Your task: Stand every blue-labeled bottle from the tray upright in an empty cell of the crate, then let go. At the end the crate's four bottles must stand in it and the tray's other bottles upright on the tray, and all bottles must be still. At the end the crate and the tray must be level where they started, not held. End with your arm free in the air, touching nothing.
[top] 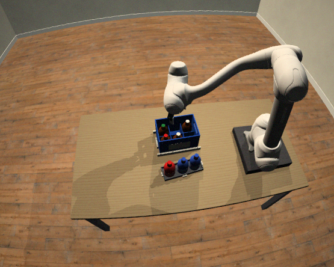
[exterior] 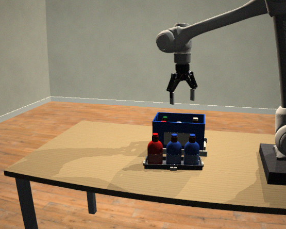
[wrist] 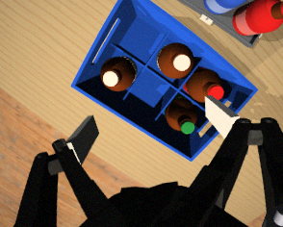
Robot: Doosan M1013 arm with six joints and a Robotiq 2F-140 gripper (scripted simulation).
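The red-labeled bottle lies 28 cm to the left of my hand, 18 cm below it and 7 cm ahead of it. From my hand the other things lie so: dark tray (26 cm to the left, 25 cm below, 1 cm behind); then blue crate (18 cm below, 3 cm to the left, 1 cm ahead).
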